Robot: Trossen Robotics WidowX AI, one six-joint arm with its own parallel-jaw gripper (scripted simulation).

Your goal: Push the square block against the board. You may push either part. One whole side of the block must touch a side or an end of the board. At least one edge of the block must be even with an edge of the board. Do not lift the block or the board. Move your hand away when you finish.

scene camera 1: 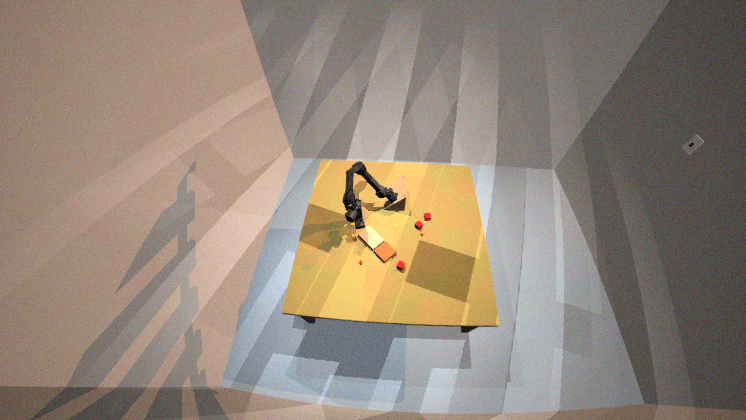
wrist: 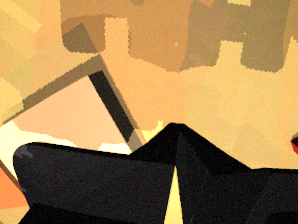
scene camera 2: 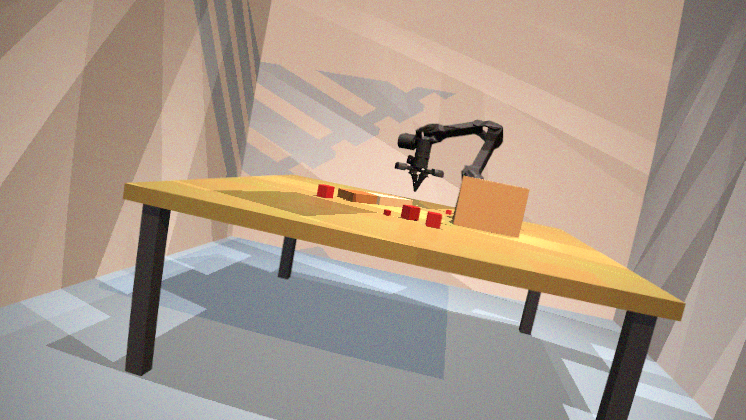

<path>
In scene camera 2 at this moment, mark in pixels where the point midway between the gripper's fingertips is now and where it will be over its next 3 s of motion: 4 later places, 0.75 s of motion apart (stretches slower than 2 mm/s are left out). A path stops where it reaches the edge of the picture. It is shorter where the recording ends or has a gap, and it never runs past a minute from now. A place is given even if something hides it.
My gripper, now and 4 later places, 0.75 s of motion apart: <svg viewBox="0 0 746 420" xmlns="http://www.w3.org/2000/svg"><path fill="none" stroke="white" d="M414 191L413 191L411 197L408 204L403 204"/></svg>
</path>
